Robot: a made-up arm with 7 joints.
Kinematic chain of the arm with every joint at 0, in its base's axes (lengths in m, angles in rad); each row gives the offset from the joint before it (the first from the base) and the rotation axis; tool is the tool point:
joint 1: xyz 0 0 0.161 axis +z
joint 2: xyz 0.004 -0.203 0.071 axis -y
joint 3: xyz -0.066 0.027 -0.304 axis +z
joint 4: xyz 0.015 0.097 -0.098 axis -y
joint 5: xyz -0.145 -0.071 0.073 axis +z
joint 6: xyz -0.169 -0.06 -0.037 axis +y
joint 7: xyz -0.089 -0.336 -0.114 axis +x
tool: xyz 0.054 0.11 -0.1
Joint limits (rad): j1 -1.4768..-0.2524 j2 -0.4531..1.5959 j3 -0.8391..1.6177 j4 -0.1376..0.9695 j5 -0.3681..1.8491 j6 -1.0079..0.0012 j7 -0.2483..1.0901
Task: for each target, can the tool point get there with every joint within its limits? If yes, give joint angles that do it. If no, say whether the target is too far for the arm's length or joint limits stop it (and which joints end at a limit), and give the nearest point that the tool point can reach.
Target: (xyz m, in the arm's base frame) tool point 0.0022 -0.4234 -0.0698
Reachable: yes | joints -1.2084 0.6504 1.3427 0.4917 0.8595 -0.9233 0.3615
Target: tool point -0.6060 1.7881 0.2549
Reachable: no: too far | nearest point -0.3231 0.7052 -0.0106 | short by 1.150 m
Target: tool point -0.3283 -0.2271 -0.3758
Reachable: yes | joints -1.2155 0.5801 -0.3733 0.0853 0.2483 -0.7232 -0.0055
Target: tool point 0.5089 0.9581 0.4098
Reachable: no: joint limits stop it (at a limit: joint 1, joint 2, joint 3, joint 4, joint 5, joint 6, joint 7) | nearest point -0.0152 0.5595 0.0946 | short by 0.730 m
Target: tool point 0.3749 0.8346 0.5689
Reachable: no: joint limits stop it (at a limit: joint 1, joint 2, joint 3, joint 4, joint 5, joint 6, joint 7) | nearest point -0.0152 0.5595 0.0946 | short by 0.673 m
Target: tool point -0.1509 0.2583 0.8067
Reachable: no: joint limits stop it (at a limit: joint 1, joint 2, joint 4, joint 5, joint 6, joint 7) | nearest point -0.1194 -0.3511 0.4871 | short by 0.689 m
